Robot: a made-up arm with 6 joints. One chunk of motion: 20 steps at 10 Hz.
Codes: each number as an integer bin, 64 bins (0 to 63) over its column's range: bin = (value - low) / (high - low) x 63, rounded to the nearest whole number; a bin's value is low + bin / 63 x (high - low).
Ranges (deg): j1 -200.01..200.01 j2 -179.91..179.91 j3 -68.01..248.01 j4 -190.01..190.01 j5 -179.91..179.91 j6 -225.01..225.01
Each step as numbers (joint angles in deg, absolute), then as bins.
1 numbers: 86.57 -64.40 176.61 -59.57 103.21 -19.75
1 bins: 45 20 49 22 50 29
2 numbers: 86.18 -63.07 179.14 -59.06 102.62 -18.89
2 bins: 45 20 49 22 49 29
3 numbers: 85.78 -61.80 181.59 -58.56 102.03 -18.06
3 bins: 45 21 50 22 49 29
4 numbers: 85.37 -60.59 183.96 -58.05 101.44 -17.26
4 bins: 45 21 50 22 49 29
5 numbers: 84.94 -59.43 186.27 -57.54 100.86 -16.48
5 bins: 45 21 51 22 49 29
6 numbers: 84.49 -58.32 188.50 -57.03 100.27 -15.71
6 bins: 45 21 51 22 49 29
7 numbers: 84.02 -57.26 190.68 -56.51 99.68 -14.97
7 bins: 45 21 52 22 49 29
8 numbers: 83.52 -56.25 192.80 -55.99 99.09 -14.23
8 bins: 45 22 52 22 49 30
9 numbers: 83.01 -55.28 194.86 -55.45 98.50 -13.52
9 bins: 45 22 52 22 49 30
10 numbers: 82.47 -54.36 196.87 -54.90 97.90 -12.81
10 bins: 44 22 53 22 49 30
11 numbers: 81.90 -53.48 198.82 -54.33 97.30 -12.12
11 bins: 44 22 53 22 49 30
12 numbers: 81.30 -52.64 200.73 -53.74 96.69 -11.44
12 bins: 44 22 54 23 48 30
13 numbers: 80.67 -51.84 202.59 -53.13 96.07 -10.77
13 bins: 44 22 54 23 48 30
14 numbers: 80.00 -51.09 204.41 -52.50 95.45 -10.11
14 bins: 44 23 54 23 48 30
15 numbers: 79.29 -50.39 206.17 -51.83 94.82 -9.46
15 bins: 44 23 55 23 48 30
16 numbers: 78.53 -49.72 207.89 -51.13 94.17 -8.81
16 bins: 44 23 55 23 48 30
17 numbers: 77.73 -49.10 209.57 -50.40 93.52 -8.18
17 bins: 44 23 55 23 48 30
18 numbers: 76.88 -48.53 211.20 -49.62 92.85 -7.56
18 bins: 44 23 56 23 48 30
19 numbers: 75.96 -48.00 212.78 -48.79 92.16 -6.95
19 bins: 43 23 56 23 48 31
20 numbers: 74.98 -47.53 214.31 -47.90 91.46 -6.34
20 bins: 43 23 56 24 48 31
